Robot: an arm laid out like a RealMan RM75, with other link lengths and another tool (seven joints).
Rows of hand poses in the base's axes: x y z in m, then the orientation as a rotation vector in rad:
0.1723 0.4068 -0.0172 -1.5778 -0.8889 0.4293
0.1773 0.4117 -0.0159 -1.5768 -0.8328 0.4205
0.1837 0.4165 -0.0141 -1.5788 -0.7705 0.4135
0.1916 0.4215 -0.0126 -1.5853 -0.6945 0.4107
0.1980 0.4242 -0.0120 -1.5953 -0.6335 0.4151
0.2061 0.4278 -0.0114 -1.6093 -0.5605 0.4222
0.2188 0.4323 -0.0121 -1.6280 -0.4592 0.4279
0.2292 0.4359 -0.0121 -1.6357 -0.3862 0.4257
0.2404 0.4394 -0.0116 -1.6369 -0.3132 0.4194
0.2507 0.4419 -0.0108 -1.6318 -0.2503 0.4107
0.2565 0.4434 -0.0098 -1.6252 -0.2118 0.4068
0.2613 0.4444 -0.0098 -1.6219 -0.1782 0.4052
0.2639 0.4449 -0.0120 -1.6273 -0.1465 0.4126
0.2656 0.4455 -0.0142 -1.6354 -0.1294 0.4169
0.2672 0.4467 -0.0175 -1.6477 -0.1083 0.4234
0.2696 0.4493 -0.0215 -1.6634 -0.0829 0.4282
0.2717 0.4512 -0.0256 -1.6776 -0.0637 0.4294
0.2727 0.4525 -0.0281 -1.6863 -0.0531 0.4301
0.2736 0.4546 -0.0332 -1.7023 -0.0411 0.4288
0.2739 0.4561 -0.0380 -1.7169 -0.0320 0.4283
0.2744 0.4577 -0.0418 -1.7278 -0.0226 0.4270
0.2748 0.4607 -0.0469 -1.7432 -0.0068 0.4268
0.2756 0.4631 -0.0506 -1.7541 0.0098 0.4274
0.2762 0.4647 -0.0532 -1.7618 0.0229 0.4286
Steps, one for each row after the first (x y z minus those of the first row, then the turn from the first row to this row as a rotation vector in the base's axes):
0.0050 0.0049 0.0013 0.0063 0.0307 -0.0405
0.0114 0.0097 0.0031 0.0087 0.0650 -0.0848
0.0193 0.0147 0.0046 0.0043 0.1081 -0.1369
0.0257 0.0174 0.0052 -0.0073 0.1442 -0.1761
0.0338 0.0210 0.0058 -0.0249 0.1872 -0.2223
0.0465 0.0255 0.0051 -0.0491 0.2442 -0.2886
0.0569 0.0291 0.0051 -0.0603 0.2837 -0.3387
0.0681 0.0326 0.0056 -0.0652 0.3232 -0.3899
0.0784 0.0351 0.0064 -0.0636 0.3579 -0.4349
0.0842 0.0366 0.0074 -0.0605 0.3812 -0.4611
0.0890 0.0376 0.0074 -0.0611 0.4015 -0.4834
0.0916 0.0381 0.0052 -0.0734 0.4217 -0.5008
0.0933 0.0387 0.0030 -0.0850 0.4305 -0.5108
0.0949 0.0399 -0.0003 -0.1019 0.4409 -0.5229
0.0973 0.0425 -0.0043 -0.1219 0.4512 -0.5392
0.0994 0.0444 -0.0084 -0.1382 0.4565 -0.5532
0.1004 0.0457 -0.0109 -0.1481 0.4590 -0.5611
0.1013 0.0478 -0.0160 -0.1638 0.4580 -0.5721
0.1016 0.0493 -0.0208 -0.1782 0.4563 -0.5805
0.1021 0.0509 -0.0246 -0.1891 0.4559 -0.5890
0.1025 0.0539 -0.0297 -0.2056 0.4577 -0.6015
0.1033 0.0563 -0.0334 -0.2186 0.4623 -0.6134
0.1039 0.0579 -0.0360 -0.2284 0.4668 -0.6222

